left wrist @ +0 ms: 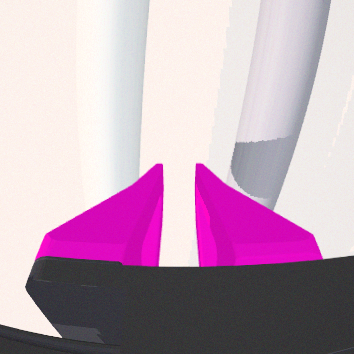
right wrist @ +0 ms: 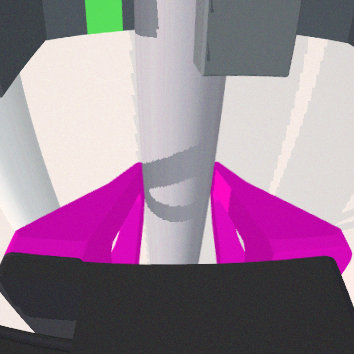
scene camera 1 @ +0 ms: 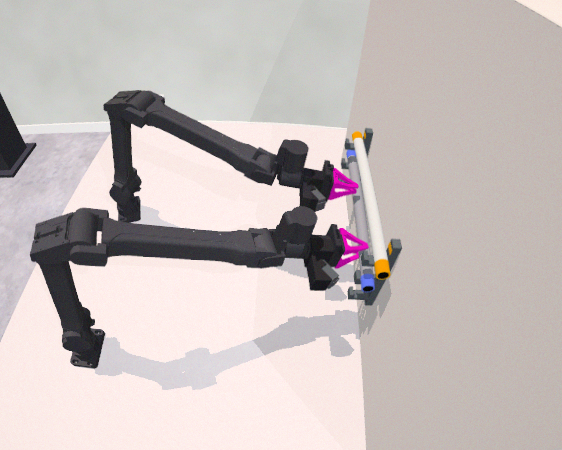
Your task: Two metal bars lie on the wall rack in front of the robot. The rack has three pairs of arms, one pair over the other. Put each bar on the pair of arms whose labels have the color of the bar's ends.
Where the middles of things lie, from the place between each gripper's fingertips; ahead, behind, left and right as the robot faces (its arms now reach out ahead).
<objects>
Right now the white bar (left wrist: 110, 49) is 10 mm ahead of my right hand, 120 mm to the left of it and 80 mm above it.
I see my left gripper 40 mm to the left of the white bar, 30 mm below it and 20 mm short of it.
</objects>
